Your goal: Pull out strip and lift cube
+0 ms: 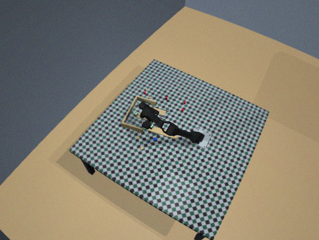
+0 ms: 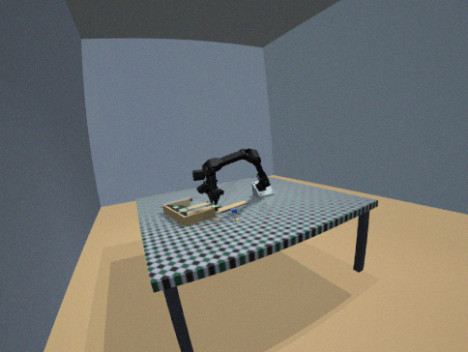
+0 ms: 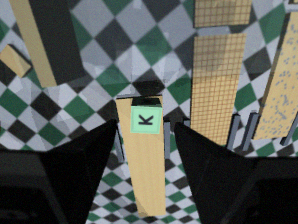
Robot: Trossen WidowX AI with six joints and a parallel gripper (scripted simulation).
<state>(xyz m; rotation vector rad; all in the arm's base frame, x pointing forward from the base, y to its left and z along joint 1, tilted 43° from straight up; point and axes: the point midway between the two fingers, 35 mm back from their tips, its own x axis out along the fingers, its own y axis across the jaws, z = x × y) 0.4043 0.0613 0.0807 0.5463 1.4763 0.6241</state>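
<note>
The blue disc lies 90 mm behind my gripper tip, 80 mm to the left of it and 40 mm below it.
</note>
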